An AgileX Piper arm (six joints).
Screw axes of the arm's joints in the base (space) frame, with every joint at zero. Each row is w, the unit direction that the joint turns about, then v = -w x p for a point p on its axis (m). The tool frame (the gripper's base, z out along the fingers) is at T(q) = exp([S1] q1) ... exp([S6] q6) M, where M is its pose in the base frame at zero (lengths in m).
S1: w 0 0 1 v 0 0 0
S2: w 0 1 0 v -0.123 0 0
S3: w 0 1 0 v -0.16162 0 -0.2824
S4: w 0.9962 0 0.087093 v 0 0.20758 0
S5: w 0 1 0 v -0.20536 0 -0.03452
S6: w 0.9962 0 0.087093 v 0 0.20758 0
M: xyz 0.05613 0 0.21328 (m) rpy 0 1.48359 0 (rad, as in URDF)
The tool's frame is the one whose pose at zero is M.
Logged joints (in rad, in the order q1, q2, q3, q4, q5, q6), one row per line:
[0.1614 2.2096 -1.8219 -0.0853 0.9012 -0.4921]
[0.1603 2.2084 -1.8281 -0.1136 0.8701 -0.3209]
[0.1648 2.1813 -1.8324 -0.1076 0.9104 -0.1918]
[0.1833 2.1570 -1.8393 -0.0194 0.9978 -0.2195]
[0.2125 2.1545 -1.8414 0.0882 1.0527 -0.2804]
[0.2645 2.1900 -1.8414 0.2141 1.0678 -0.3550]
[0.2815 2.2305 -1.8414 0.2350 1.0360 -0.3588]
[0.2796 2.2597 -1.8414 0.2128 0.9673 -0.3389]
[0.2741 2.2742 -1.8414 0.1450 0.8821 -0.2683]
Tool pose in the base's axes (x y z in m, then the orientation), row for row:
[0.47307 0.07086 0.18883 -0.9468 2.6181 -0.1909]
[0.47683 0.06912 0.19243 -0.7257 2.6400 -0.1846]
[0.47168 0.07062 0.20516 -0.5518 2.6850 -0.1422]
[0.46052 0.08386 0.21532 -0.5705 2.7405 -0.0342]
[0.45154 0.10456 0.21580 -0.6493 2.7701 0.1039]
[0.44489 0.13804 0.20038 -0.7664 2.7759 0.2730]
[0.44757 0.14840 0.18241 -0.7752 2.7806 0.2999]
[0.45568 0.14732 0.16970 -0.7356 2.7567 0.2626]
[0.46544 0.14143 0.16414 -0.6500 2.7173 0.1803]
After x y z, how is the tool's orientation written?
As a rotation vector, in radians.
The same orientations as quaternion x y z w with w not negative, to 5 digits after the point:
[-0.33407 0.92378 -0.06736 0.17461]
[-0.25925 0.94312 -0.06595 0.19742]
[-0.19709 0.95902 -0.05079 0.19710]
[-0.20081 0.96465 -0.01204 0.17023]
[-0.22559 0.96243 0.03610 0.14673]
[-0.26290 0.95221 0.09365 0.12414]
[-0.26520 0.95125 0.10260 0.11942]
[-0.25429 0.95295 0.09078 0.13775]
[-0.22878 0.95640 0.06346 0.17008]

